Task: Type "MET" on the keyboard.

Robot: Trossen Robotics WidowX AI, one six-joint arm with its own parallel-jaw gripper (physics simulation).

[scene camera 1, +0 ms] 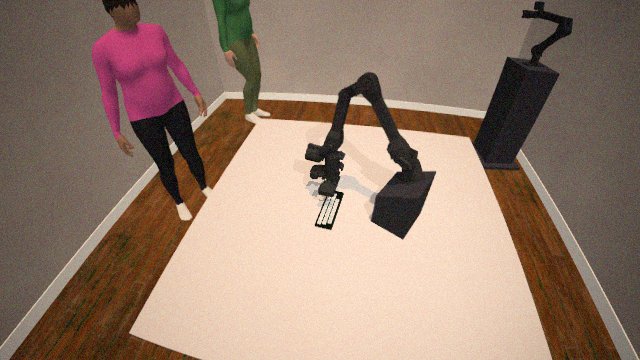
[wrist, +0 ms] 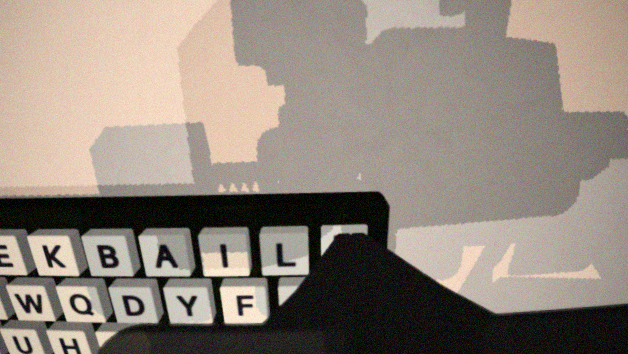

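Seen in the pictures: gripper, fingertip midpoint: (wrist: 350, 246); arm's base at its link origin: (scene camera 1: 415, 178).
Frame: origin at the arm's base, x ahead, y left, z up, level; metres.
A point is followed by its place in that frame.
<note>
A black keyboard (scene camera 1: 329, 211) @(z -0.182, x 0.303, y 0.008 m) (wrist: 200, 207) @(z -0.187, x 0.323, y -0.062 m) with white letter keys lies on the pale mat, below my gripper in the scene view. In the wrist view the top row reads E, K, B, A, I, L, with the E key (wrist: 7, 255) @(z -0.181, x 0.326, y 0.005 m) cut by the left edge. The last key (wrist: 344, 231) @(z -0.186, x 0.304, y -0.104 m) of that row is mostly covered by the fingertips, and its letter is hidden. My gripper (scene camera 1: 327, 192) @(z -0.186, x 0.298, y -0.104 m) (wrist: 350, 246) @(z -0.186, x 0.298, y -0.104 m) is shut and empty, its tips over that last key; whether they touch it I cannot tell. M and T do not show in the wrist view.
The arm's dark base block (scene camera 1: 404, 202) @(z -0.014, x 0.056, y 0.105 m) stands right of the keyboard on the pale mat (scene camera 1: 350, 290) @(z -0.197, x 0.226, y 0.327 m). A person in pink (scene camera 1: 142, 75) stands at the left and one in green (scene camera 1: 237, 25) behind. A dark pedestal (scene camera 1: 515, 110) with a second arm (scene camera 1: 557, 32) stands at the back right.
</note>
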